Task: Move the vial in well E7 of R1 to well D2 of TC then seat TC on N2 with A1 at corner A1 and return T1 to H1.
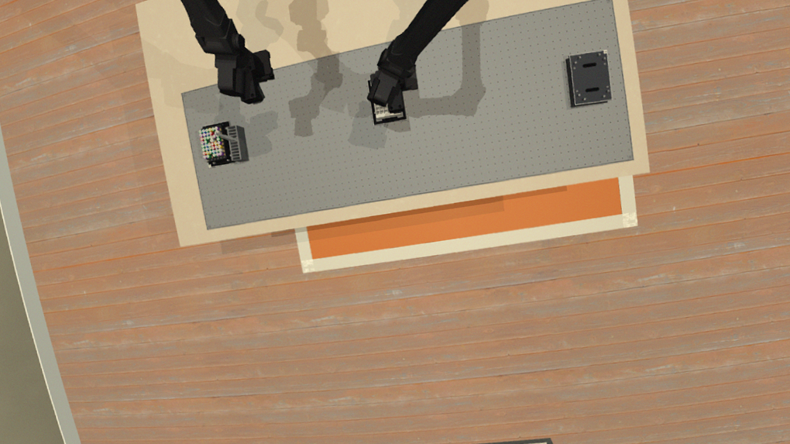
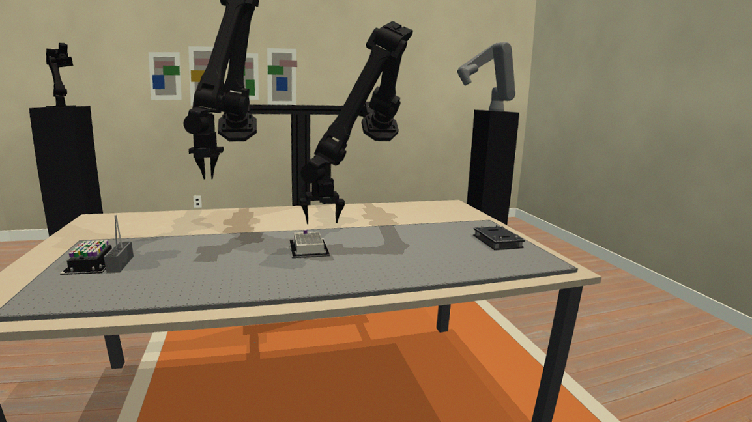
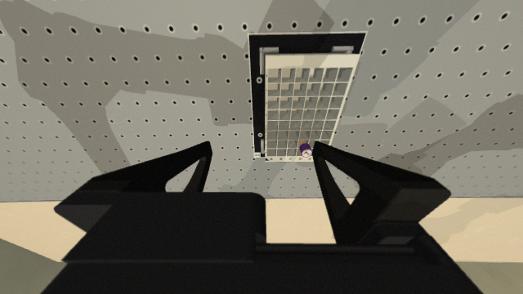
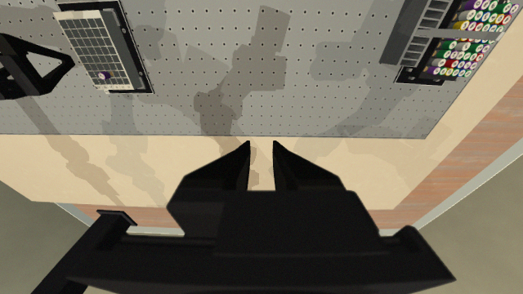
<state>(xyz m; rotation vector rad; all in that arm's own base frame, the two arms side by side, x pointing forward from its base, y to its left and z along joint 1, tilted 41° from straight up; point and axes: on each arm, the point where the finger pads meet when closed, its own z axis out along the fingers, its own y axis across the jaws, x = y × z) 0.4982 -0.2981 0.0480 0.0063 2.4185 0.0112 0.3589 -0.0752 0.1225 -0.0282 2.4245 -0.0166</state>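
Right now my left hand is 50 mm to the left of the white tube carrier TC and 70 mm above it. Round my left hand: grey holder H1: 70 mm ahead, 620 mm to the right, 80 mm below; then black raised nest N2: 50 mm ahead, 630 mm to the left, 60 mm below.
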